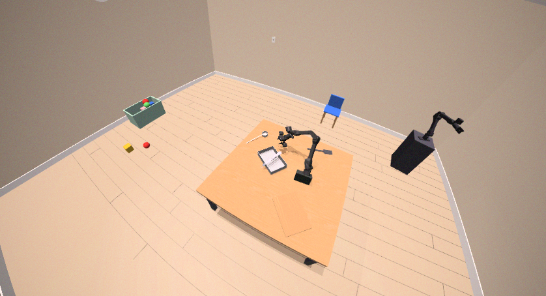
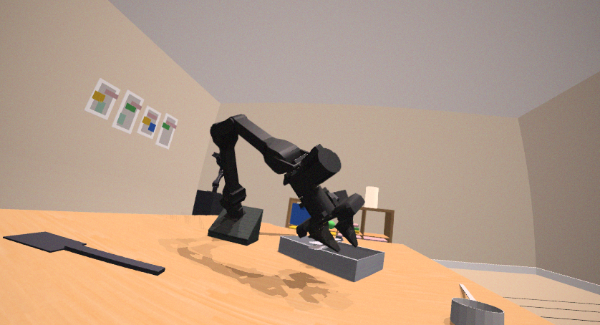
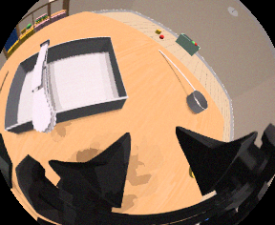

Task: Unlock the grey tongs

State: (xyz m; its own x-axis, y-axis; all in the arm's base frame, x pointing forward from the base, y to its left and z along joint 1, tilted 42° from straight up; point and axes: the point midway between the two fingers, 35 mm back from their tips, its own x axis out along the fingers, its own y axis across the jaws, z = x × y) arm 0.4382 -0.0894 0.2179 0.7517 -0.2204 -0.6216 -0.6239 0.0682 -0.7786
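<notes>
Now: gripper tip 210 mm to the right of the grey roasting tin, 70 mm past it and 60 mm above it. Also, from my gripper tip: wooden board 580 mm to the left, 540 mm behind, 80 mm below; yellow thing 220 mm to the right, 80 mm below, 70 mm ahead; dark spatula 470 mm behind, 300 mm to the right, 90 mm below.
</notes>
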